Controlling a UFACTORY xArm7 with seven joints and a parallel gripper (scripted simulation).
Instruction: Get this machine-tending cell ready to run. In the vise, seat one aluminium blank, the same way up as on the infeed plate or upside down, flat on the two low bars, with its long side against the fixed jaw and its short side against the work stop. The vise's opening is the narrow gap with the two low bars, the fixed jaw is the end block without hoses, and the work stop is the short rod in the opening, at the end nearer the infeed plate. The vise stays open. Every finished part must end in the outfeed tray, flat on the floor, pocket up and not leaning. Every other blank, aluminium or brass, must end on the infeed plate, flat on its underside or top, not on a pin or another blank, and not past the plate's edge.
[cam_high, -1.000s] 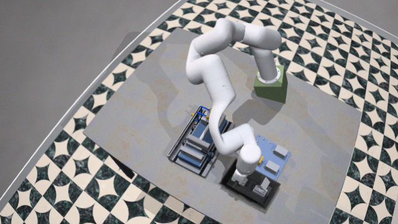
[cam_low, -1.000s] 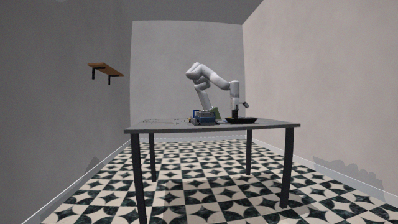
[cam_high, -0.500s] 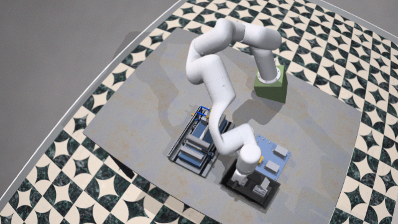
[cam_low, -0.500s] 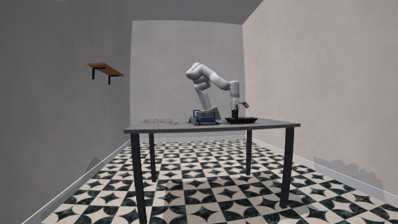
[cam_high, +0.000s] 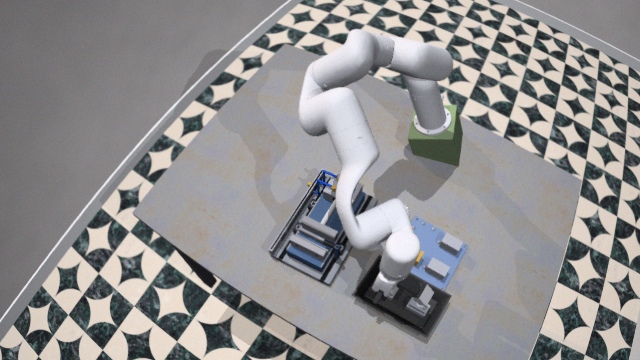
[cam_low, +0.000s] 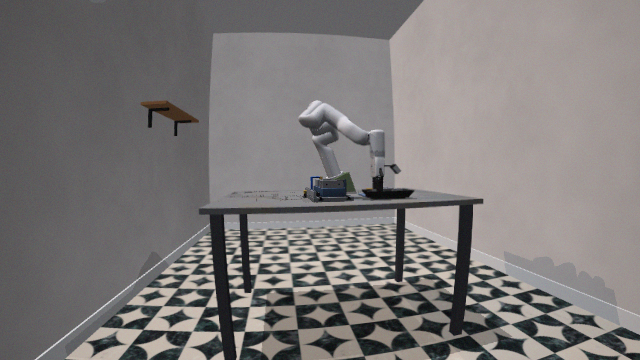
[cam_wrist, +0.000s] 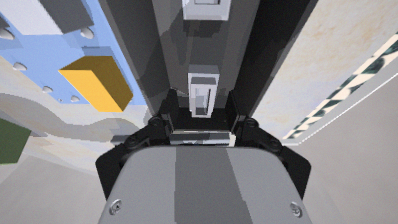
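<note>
Now: the aluminium blank 200 mm behind my hand, 130 mm to the left of it and 30 mm below it. Round my hand: brass blank: 120 mm behind, 30 mm to the left, 30 mm below; blue infeed plate: 150 mm behind, 80 mm to the left, 50 mm below; dark work stop rod: 40 mm behind, 180 mm to the right, 40 mm above.
</note>
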